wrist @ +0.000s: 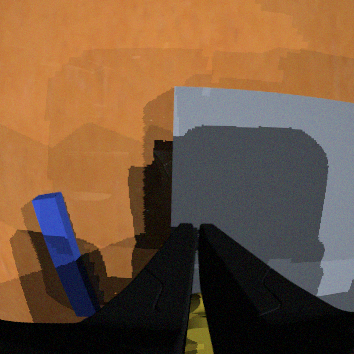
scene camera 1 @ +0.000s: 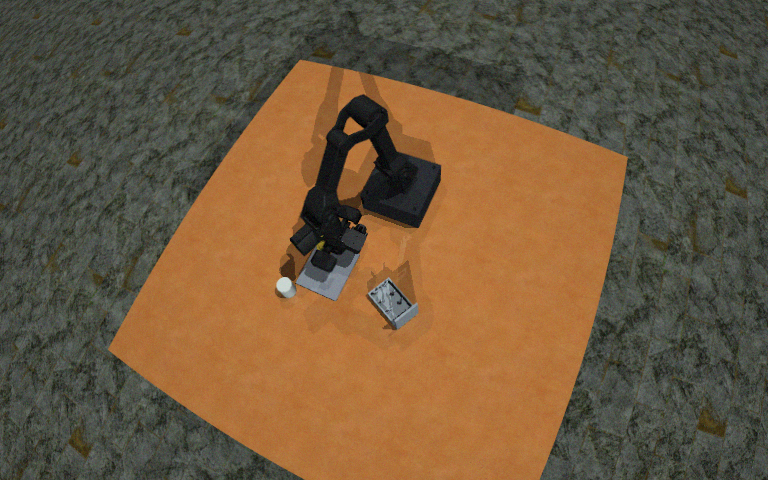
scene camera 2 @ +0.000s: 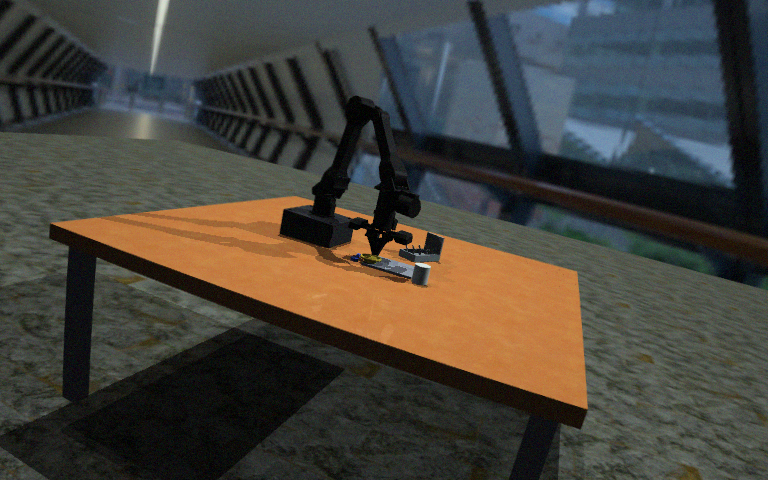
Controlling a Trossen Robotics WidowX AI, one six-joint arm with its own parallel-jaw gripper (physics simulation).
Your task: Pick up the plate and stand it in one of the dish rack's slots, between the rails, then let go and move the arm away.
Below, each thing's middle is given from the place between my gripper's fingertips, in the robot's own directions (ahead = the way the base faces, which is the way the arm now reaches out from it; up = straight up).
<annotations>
The blue spoon (wrist: 49,208) lies 4 cm to the right of my hand and 4 cm behind it. The rest, counted from my hand: grey dish rack (scene camera 1: 387,296) 21 cm to the left, 5 cm ahead, 3 cm above; then grey mat (scene camera 1: 330,285) 7 cm ahead, 1 cm to the right.
</annotations>
